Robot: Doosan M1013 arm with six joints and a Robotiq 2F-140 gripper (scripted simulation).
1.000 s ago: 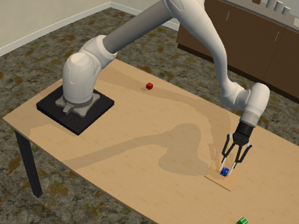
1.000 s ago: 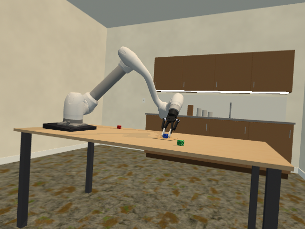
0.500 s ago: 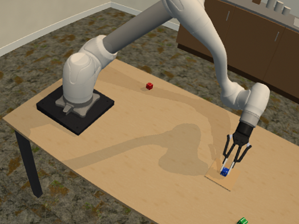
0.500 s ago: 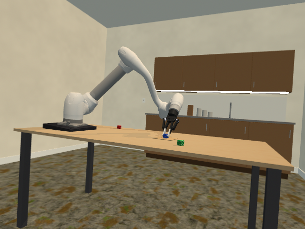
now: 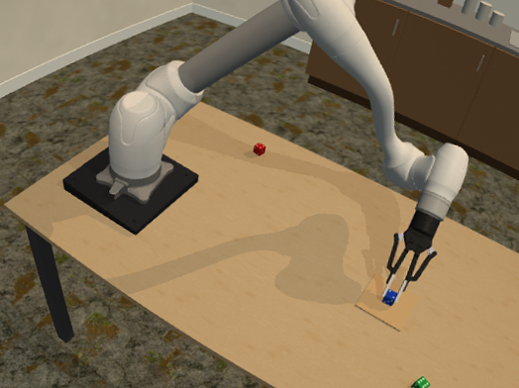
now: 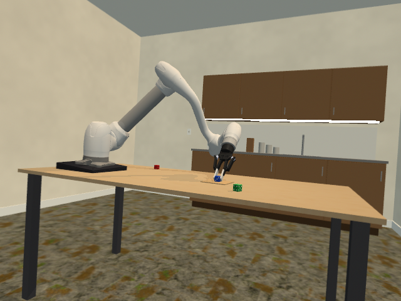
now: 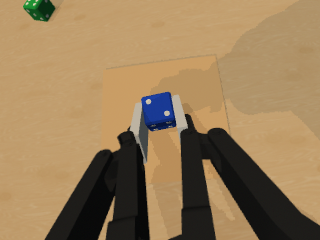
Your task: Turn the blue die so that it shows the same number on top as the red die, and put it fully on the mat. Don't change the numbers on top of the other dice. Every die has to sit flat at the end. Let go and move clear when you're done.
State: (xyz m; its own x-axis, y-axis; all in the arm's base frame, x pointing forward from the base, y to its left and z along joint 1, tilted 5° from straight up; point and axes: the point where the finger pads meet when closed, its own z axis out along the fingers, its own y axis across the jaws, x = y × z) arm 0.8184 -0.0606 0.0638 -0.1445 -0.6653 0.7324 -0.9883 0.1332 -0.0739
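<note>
My hand is 4 cm above the mat and 2 cm to the left of it. From my hand the other things lie so: green die 25 cm to the right, 13 cm ahead, 2 cm below; then blue die 2 cm to the right, 2 cm below; then red die 54 cm behind, 41 cm to the left, 2 cm below.
</note>
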